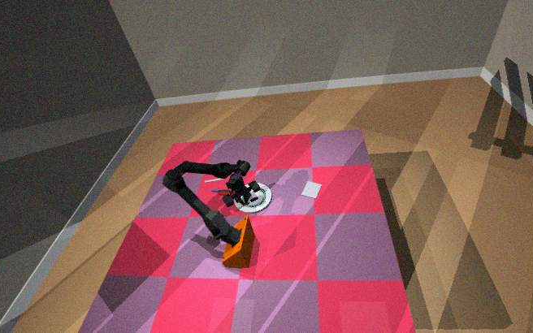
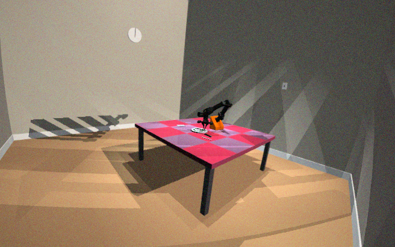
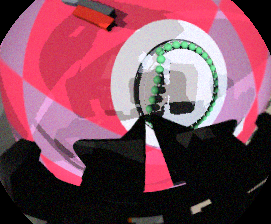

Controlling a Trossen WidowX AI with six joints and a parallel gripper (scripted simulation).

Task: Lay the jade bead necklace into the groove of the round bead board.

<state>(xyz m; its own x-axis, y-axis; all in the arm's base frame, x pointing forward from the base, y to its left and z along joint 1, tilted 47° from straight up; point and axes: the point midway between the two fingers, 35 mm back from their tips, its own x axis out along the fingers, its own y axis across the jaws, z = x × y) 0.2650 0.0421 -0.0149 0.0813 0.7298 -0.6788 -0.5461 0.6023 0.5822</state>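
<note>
My gripper tip is now 50 mm short of the round white bead board, 30 mm to the left of it and 10 mm above it. The rest, counted from my gripper tip: red-handled tool (100 mm ahead, 140 mm to the left, 20 mm below); then flat grey pad (90 mm ahead, 340 mm to the right, 20 mm below); then thin white rod (200 mm ahead, 210 mm to the left, 20 mm below).
</note>
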